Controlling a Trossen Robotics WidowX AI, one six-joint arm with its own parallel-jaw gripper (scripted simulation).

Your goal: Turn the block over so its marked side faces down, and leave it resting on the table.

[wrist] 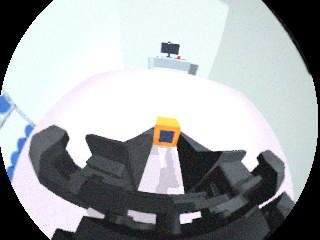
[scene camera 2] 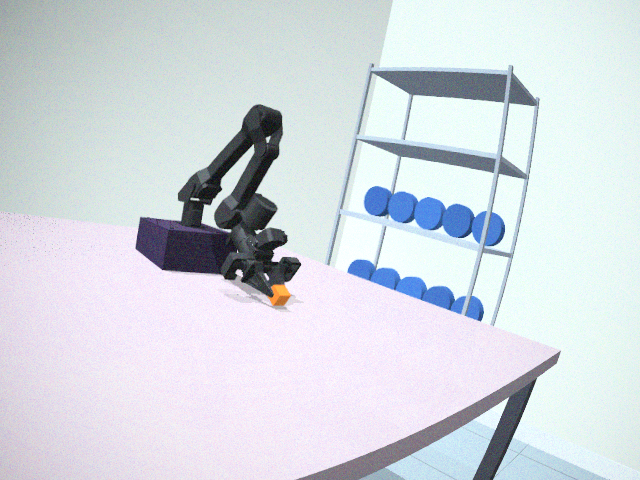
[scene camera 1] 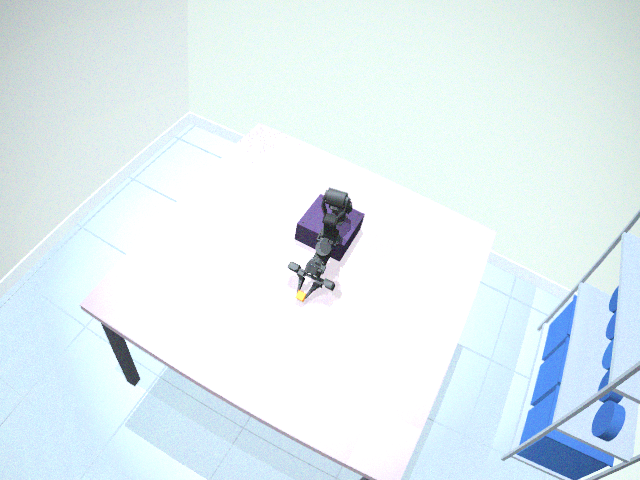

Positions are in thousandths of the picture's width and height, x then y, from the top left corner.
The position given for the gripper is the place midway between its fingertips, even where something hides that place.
gripper: wrist 517,548; scene camera 2 435,618; scene camera 1 470,618
